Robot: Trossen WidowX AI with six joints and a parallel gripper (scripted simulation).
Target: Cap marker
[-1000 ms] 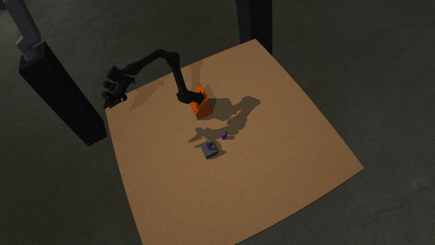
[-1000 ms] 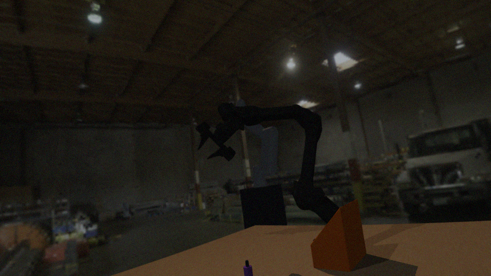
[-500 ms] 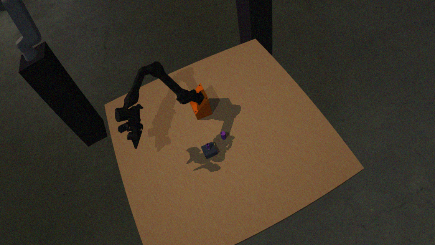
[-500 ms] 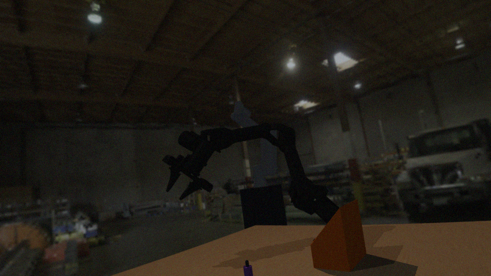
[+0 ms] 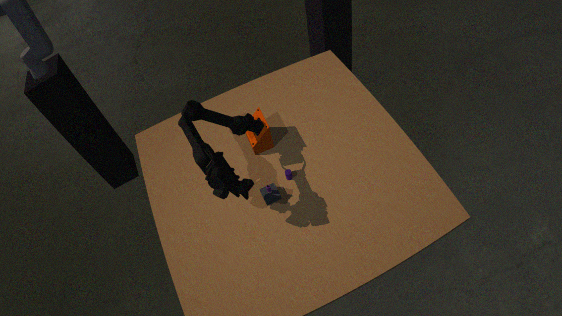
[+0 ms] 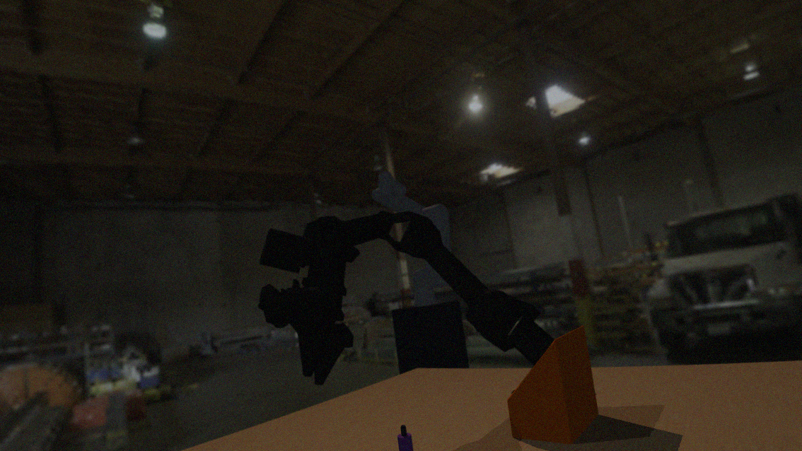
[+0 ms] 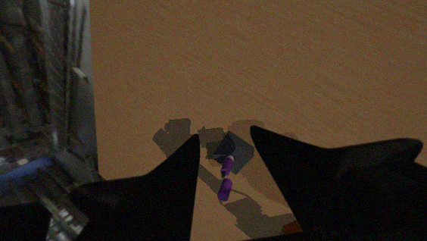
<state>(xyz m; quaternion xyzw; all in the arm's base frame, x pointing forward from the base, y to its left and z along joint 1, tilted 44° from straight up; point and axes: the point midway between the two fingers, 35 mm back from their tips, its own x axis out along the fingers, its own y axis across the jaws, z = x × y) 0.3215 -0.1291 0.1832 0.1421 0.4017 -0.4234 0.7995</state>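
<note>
The purple marker cap lies 230 mm to the left of my gripper tip, 140 mm below it and 80 mm behind it.
</note>
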